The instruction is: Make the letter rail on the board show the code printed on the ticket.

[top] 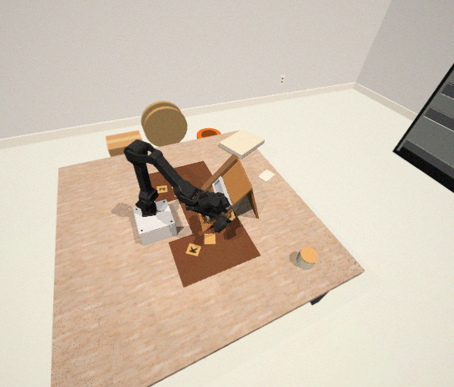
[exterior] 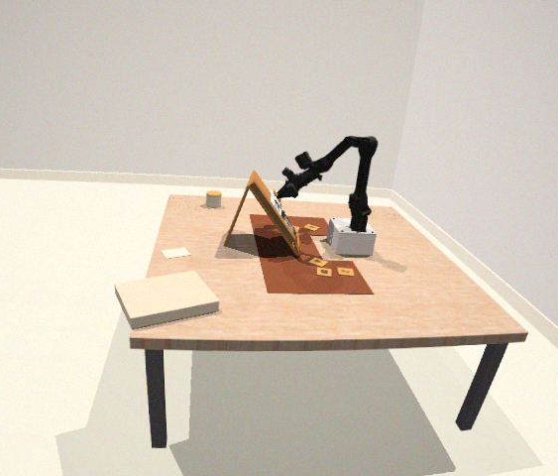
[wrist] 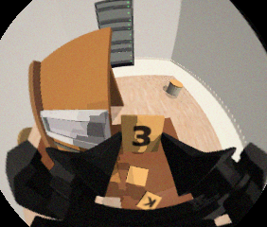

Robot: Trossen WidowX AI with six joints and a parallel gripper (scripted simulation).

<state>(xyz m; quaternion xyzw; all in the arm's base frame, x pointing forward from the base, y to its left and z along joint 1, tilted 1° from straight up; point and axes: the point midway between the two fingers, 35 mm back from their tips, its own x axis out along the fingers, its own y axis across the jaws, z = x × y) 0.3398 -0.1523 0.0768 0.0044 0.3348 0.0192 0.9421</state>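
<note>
Right now my gripper tip is 6 cm past the pale ticket, 11 cm to the right of it and 8 cm above it. Also, from my gripper tip: blank-faced tile (9 cm behind, 1 cm to the right, 15 cm below); tile marked k (18 cm behind, 5 cm to the right, 15 cm below); tile marked 3 (right at my gripper tip).
</note>
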